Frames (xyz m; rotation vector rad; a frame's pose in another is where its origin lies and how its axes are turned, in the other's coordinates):
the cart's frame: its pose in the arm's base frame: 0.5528 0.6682 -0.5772 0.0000 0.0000 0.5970
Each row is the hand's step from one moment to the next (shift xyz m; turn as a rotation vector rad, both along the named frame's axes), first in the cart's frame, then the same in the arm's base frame.
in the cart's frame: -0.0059 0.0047 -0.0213 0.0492 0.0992 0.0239
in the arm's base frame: -0.0075 0.0006 -0.0213 -0.0151 0.1097 0.0239
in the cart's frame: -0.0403 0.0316 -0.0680 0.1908 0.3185 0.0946
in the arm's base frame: -0.0511 0.0035 -0.0680 -0.0213 0.3707 0.0946
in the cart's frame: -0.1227 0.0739 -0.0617 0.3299 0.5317 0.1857
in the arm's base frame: -0.1430 -0.0079 -0.0617 -0.0261 0.6252 0.1857
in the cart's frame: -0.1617 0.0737 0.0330 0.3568 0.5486 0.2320
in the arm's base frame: -0.1752 -0.0300 0.0330 -0.0133 0.6543 0.2320
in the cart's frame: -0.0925 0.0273 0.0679 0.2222 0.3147 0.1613
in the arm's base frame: -0.0918 -0.0294 0.0679 0.0069 0.3852 0.1613
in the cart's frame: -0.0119 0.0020 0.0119 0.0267 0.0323 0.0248
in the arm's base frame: -0.0110 -0.0050 0.0119 0.0039 0.0417 0.0248
